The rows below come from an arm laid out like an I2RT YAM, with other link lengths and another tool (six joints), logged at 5 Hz.
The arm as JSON. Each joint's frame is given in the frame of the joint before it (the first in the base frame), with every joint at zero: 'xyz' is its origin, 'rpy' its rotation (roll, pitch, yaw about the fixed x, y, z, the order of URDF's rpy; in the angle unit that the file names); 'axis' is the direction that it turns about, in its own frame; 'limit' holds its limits. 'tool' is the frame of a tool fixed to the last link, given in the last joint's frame.
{
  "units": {
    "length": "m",
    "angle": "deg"
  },
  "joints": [
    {
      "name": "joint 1",
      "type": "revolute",
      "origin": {
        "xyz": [
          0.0,
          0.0,
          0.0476
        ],
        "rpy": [
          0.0,
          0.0,
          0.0
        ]
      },
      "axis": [
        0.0,
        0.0,
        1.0
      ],
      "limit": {
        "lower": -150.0,
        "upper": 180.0
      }
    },
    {
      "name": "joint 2",
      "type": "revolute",
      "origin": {
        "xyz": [
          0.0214,
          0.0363,
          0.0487
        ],
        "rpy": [
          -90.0,
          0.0,
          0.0
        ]
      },
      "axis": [
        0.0,
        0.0,
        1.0
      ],
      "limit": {
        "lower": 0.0,
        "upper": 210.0
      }
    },
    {
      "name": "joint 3",
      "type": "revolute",
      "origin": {
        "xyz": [
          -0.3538,
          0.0,
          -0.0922
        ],
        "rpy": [
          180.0,
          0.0,
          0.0
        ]
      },
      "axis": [
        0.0,
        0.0,
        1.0
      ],
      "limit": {
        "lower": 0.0,
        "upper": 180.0
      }
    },
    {
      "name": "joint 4",
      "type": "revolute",
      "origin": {
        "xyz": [
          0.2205,
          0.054,
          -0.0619
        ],
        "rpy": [
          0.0,
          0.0,
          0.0
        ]
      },
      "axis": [
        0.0,
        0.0,
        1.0
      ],
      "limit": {
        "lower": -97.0,
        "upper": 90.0
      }
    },
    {
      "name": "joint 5",
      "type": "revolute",
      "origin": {
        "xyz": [
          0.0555,
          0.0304,
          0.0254
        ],
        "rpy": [
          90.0,
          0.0,
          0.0
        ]
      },
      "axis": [
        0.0,
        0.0,
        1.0
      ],
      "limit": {
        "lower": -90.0,
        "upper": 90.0
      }
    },
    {
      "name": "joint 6",
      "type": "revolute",
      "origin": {
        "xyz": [
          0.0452,
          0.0,
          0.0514
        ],
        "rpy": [
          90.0,
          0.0,
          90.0
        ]
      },
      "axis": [
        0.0,
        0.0,
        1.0
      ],
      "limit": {
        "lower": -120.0,
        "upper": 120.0
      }
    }
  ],
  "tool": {
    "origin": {
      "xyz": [
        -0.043,
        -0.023,
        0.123
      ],
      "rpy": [
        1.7,
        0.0,
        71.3
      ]
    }
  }
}
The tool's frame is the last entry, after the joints.
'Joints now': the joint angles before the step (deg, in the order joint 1, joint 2, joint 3, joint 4, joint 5, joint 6). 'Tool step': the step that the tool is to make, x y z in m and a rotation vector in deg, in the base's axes. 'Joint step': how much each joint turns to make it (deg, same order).
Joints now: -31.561, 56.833, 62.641, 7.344, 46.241, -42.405
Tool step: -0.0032, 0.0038, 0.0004, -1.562, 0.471, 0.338
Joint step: 0.008, -1.116, -1.450, 2.246, -0.705, -2.082
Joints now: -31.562, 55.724, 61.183, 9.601, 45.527, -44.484
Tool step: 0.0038, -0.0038, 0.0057, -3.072, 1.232, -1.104
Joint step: -0.029, 0.851, -1.242, 6.155, 0.069, -4.906
